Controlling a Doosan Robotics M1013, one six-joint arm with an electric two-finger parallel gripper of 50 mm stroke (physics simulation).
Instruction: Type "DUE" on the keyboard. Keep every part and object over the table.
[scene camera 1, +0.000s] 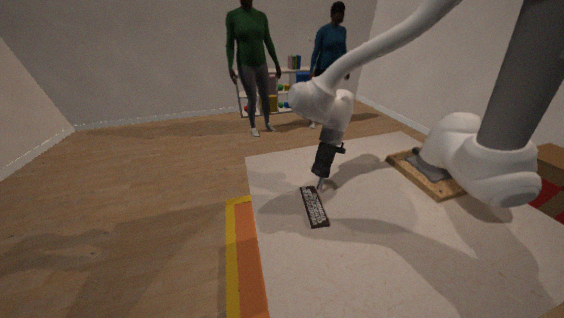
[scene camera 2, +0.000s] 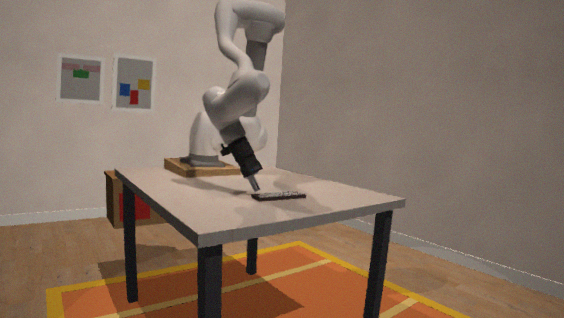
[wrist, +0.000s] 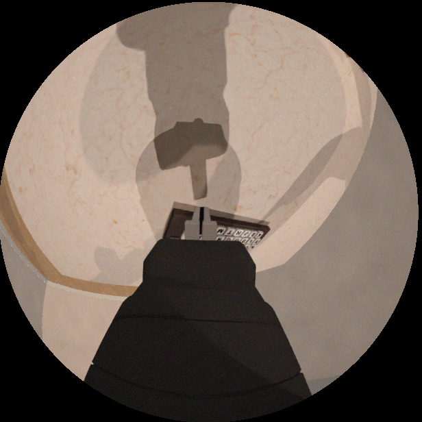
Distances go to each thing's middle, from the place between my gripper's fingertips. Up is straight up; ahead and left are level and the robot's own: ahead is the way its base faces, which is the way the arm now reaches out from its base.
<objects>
I see the keyboard (scene camera 1: 316, 214) 5 cm ahead of my hand, 7 cm to the left of it and 1 cm below it.
</objects>
